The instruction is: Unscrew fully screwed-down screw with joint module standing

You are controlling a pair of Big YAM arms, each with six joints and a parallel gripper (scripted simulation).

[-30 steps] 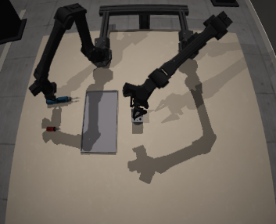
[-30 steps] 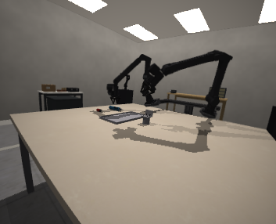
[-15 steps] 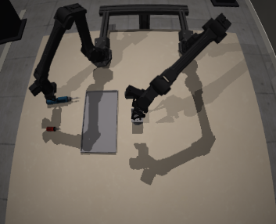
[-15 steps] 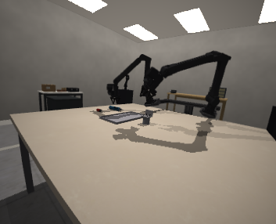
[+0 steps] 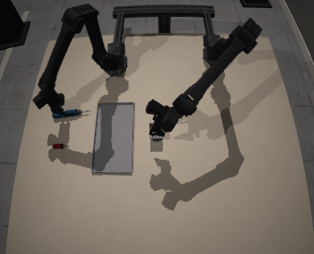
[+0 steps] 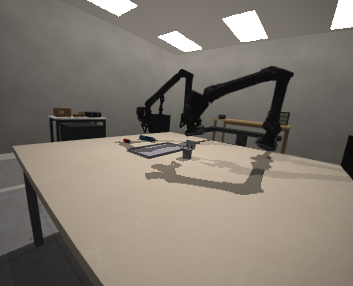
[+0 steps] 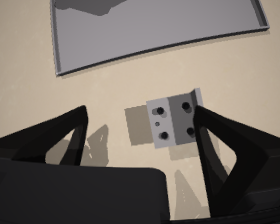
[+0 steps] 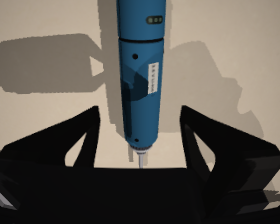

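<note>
My left gripper is now 30 mm past the grey bracket, 20 mm to the right of it and 120 mm above it. Round my left hand: joint module (20 mm behind, 20 mm to the left, 170 mm below); then flat grey tray (50 mm behind, 220 mm to the right, 190 mm below); then red-handled tool (20 mm behind, 540 mm to the right, 180 mm below).
</note>
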